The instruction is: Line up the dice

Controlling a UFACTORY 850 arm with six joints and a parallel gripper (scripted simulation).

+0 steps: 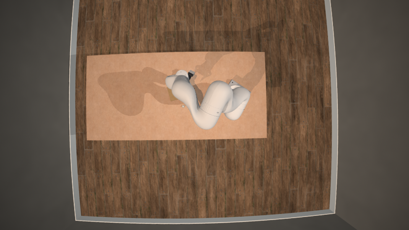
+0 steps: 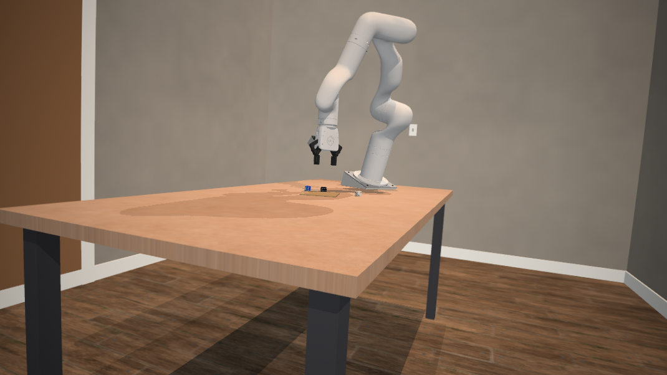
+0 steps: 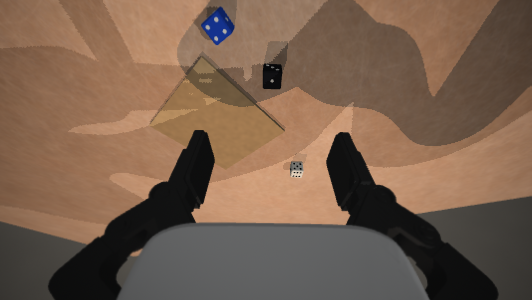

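Now: the black die 11 cm below my hand. Also, from my hand: blue die: 3 cm ahead, 6 cm to the right, 11 cm below; then white die: 1 cm ahead, 17 cm to the left, 11 cm below; then mat: 10 cm ahead, 5 cm to the left, 12 cm below.
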